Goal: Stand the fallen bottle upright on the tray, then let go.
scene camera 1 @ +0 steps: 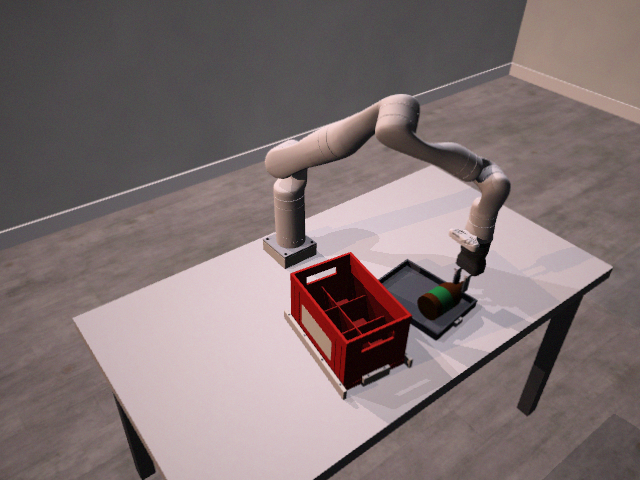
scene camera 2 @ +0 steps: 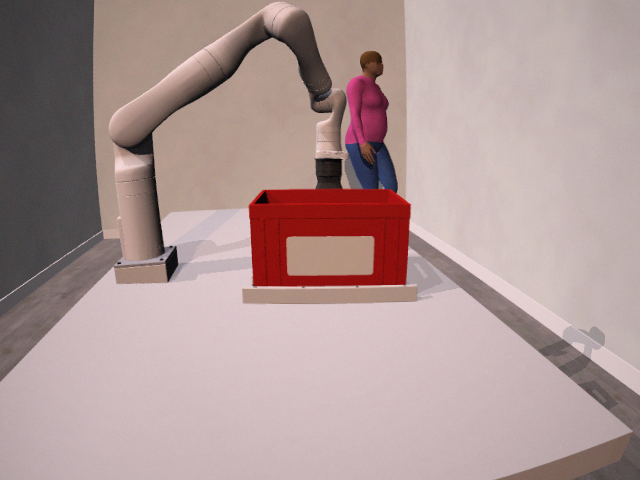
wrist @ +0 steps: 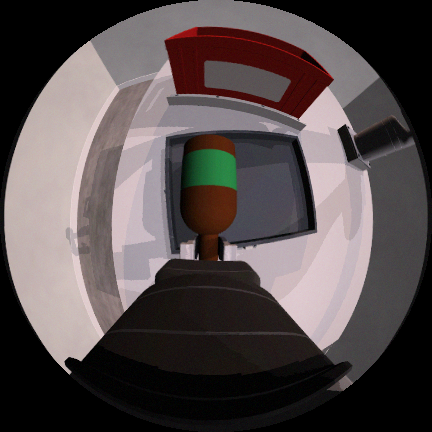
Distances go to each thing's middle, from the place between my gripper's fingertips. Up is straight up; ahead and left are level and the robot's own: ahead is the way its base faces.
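There is a pale strip [scene camera 2: 379, 293] that is 30 mm below my hand, 20 mm behind it and 470 mm to the right of it. I also see the brown bottle [scene camera 1: 433, 304], which is 10 mm ahead of my hand and 60 mm to the right of it.
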